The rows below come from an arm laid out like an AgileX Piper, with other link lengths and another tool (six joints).
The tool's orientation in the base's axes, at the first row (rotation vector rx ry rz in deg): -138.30, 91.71, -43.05
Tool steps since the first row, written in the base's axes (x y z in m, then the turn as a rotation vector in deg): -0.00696, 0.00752, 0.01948, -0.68, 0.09, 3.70; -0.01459, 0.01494, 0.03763, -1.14, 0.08, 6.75; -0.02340, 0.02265, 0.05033, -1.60, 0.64, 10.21; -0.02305, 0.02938, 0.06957, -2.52, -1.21, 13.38; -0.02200, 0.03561, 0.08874, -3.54, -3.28, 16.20; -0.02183, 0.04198, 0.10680, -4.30, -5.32, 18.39; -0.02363, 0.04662, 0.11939, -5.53, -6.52, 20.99; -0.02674, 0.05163, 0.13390, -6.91, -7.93, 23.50; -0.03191, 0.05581, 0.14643, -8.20, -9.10, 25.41; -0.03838, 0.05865, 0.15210, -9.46, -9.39, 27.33; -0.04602, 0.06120, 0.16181, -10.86, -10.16, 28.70
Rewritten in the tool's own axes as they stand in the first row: -0.00256, -0.00499, -0.02128, 0.91, -0.91, -3.54; -0.00567, -0.00887, -0.04173, 1.76, -1.71, -6.39; -0.01117, -0.00979, -0.05808, 2.24, -2.91, -9.68; -0.01087, -0.02035, -0.07551, 4.64, -2.61, -12.59; -0.00993, -0.03125, -0.09247, 7.09, -1.99, -15.21; -0.00975, -0.04106, -0.10892, 9.40, -1.36, -17.17; -0.01038, -0.04641, -0.12134, 10.94, -0.85, -19.83; -0.01113, -0.05157, -0.13611, 12.59, -0.10, -22.46; -0.01240, -0.05394, -0.15004, 13.86, 0.71, -24.56; -0.01509, -0.05201, -0.15847, 14.36, 1.12, -26.78; -0.01657, -0.05057, -0.17092, 15.06, 2.06, -28.53
